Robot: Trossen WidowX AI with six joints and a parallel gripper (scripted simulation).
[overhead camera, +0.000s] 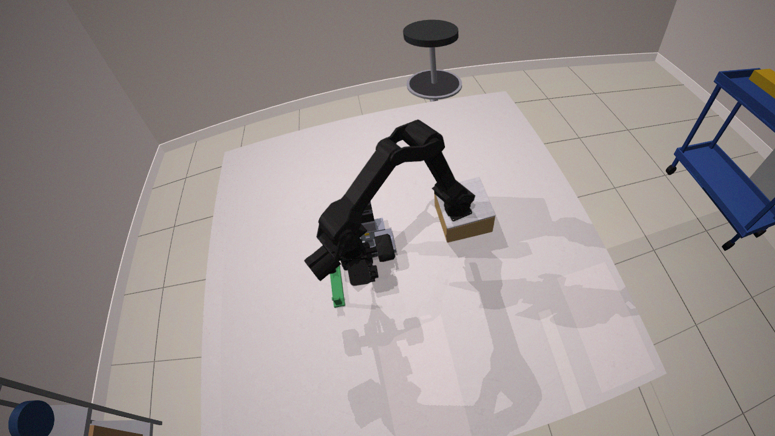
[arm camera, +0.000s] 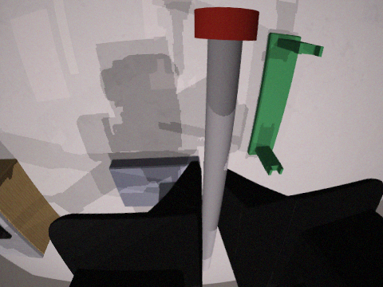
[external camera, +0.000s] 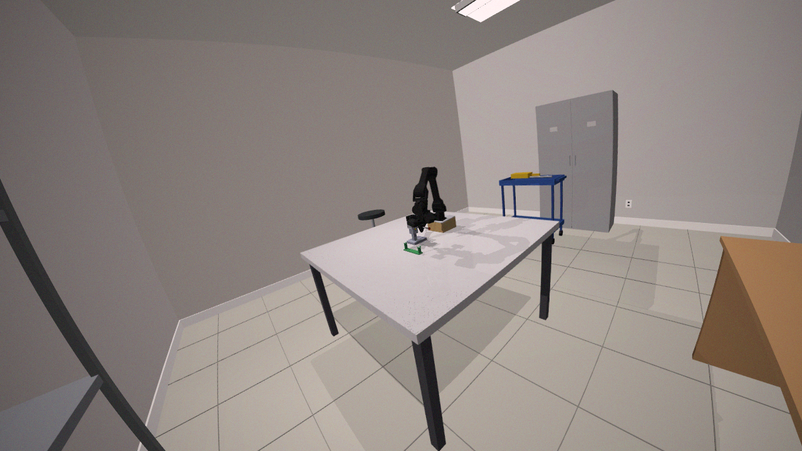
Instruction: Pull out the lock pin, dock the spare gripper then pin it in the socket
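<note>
The grey mount lies 60 mm behind my gripper tip, 100 mm to the right of it and 40 mm below it. From my gripper tip the other things lie so: green pin rest (90 mm ahead, 10 mm to the right, 70 mm below); spare gripper (50 mm behind, 100 mm to the right, 30 mm above).
</note>
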